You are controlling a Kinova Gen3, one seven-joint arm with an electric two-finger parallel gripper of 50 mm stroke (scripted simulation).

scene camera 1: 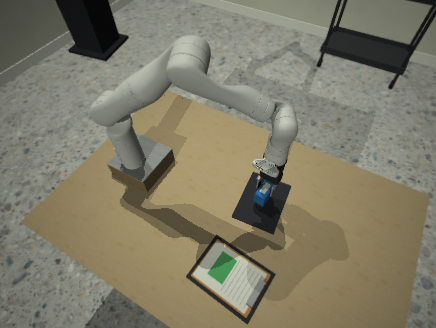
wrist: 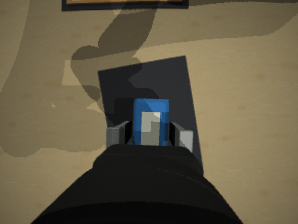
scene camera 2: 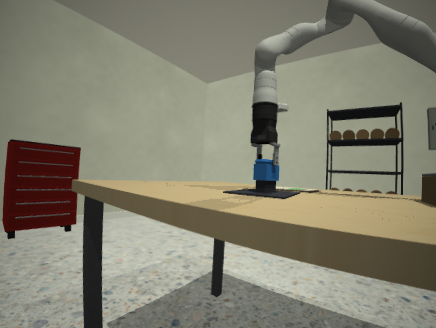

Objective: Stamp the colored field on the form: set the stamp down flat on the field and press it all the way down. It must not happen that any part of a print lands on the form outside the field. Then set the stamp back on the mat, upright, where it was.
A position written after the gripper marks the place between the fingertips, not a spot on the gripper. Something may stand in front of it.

Note:
In view: the gripper [scene camera 2: 266, 165] and a blue stamp [scene camera 2: 265, 174].
The gripper shows as well in the wrist view [wrist: 150, 129].

